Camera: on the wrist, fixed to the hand. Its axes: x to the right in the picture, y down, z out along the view.
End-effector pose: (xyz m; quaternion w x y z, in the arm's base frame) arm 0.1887 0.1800 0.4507 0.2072 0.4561 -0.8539 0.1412
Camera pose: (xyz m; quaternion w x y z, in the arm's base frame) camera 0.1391 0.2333 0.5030 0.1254 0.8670 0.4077 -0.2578
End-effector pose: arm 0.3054 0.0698 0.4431 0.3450 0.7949 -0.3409 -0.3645
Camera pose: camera 0.3384 0.0419 0.5217 0.3354 -0.3379 -0.7781 0.4097
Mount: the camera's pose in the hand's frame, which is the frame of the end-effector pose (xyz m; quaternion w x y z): 0.0116 0.0678 -0.0575 0.0369 -0.0401 -0.0484 -0.9973
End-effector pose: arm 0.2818 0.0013 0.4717 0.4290 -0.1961 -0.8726 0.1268
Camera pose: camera 0.3371 0.0700 0.4879 0.0922 0.8520 -0.2536 -0.4487
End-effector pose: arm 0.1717 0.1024 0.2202 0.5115 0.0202 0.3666 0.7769
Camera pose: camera 0.0899 0.0661 0.2142 0.8123 -0.3478 -0.0222 -0.4677
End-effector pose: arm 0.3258 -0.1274 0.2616 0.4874 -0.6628 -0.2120 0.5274
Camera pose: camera 0.3662 -0.1720 0.1951 0.5072 0.1930 -0.7136 -0.4431
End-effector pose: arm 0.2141 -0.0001 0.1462 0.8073 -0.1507 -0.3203 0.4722
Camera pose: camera 0.2109 0.0478 0.0705 0.4792 0.3044 -0.2201 -0.7933
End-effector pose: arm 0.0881 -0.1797 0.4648 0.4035 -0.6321 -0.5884 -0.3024
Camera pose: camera 0.1618 -0.2225 0.4925 0.3405 -0.5327 0.6595 0.4066
